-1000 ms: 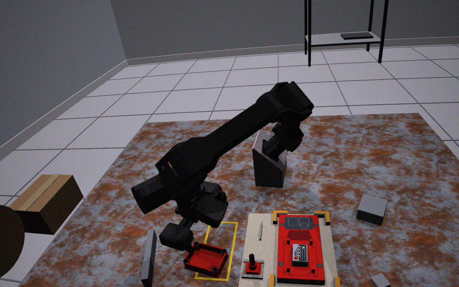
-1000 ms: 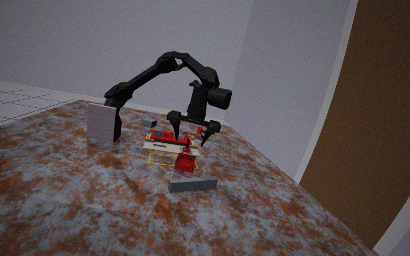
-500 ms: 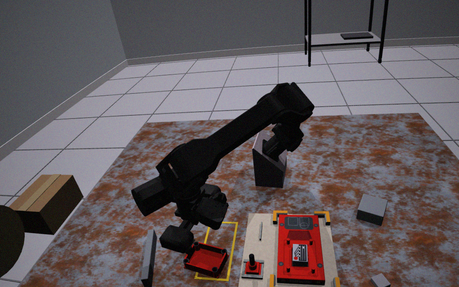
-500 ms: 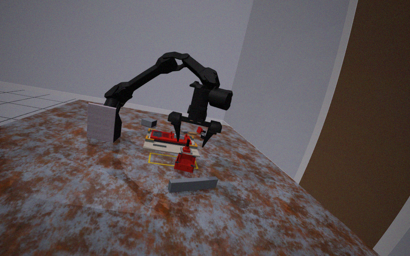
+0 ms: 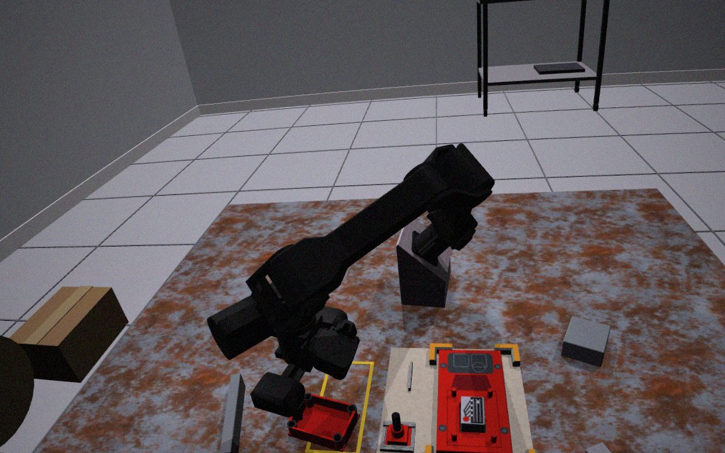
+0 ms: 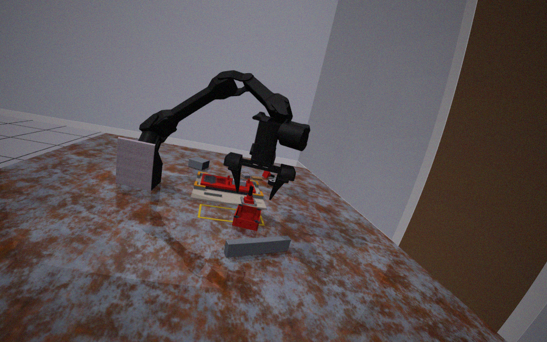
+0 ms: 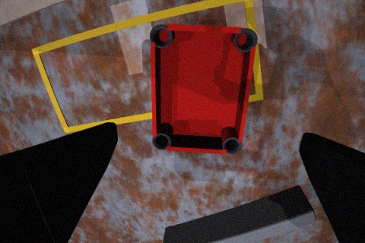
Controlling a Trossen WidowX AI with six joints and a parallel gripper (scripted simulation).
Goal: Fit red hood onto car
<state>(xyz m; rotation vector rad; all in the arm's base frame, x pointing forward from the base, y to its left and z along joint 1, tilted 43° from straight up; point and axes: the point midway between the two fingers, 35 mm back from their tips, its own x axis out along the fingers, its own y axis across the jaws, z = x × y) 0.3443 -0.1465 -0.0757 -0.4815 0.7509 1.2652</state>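
Right now the red hood is 70 mm below my gripper tip. Round my gripper tip: engine block: 10 mm behind, 240 mm to the left, 60 mm below; jig: 40 mm behind, 220 mm to the left, 70 mm below.
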